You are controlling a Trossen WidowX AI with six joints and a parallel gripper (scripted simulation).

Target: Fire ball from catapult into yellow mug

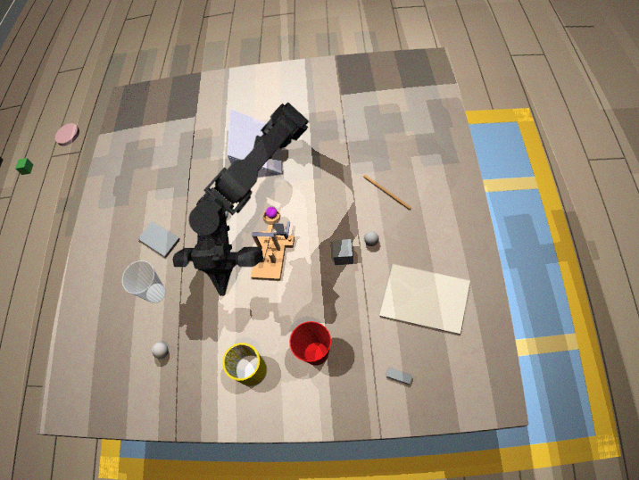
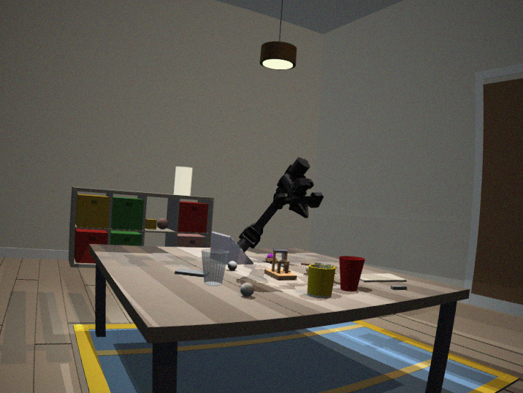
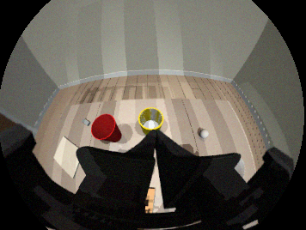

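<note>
Now: gripper tip 320 mm past the purple ball, 200 mm above it and 30 mm to the right of it. The rest, counted from my gripper tip: red cup 230 mm below, 170 mm to the left, 60 mm ahead; wooden catapult 250 mm behind, 200 mm below, 50 mm to the left; yellow mug 230 mm below, 110 mm ahead, 10 mm to the left.
</note>
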